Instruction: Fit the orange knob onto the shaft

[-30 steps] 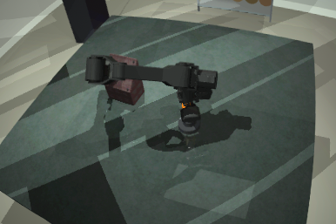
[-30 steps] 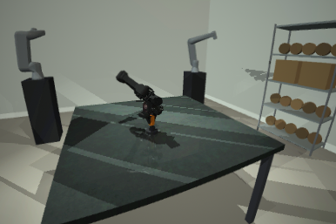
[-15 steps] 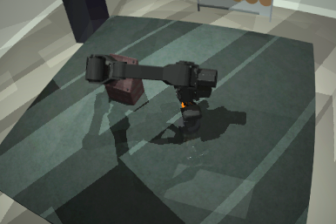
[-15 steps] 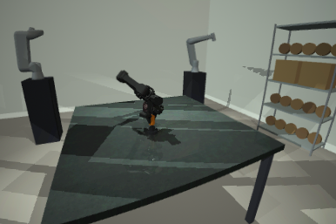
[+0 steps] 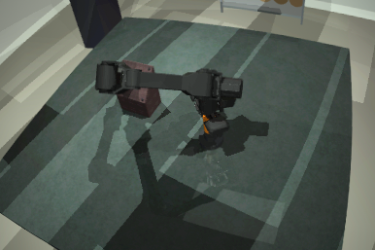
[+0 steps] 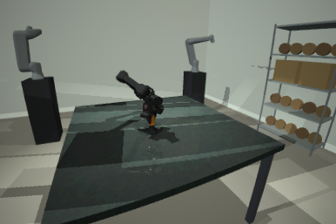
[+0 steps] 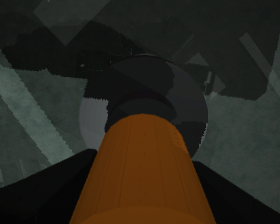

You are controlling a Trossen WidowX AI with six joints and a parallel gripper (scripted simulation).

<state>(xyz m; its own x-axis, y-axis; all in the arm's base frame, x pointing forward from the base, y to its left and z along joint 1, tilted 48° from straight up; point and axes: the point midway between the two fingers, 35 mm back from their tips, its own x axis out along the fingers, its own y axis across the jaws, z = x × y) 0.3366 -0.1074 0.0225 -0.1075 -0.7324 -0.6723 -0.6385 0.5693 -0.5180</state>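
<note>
Right now the orange knob is 2 cm above my gripper tip. Also, from my gripper tip: round pedestal: 4 cm below.
</note>
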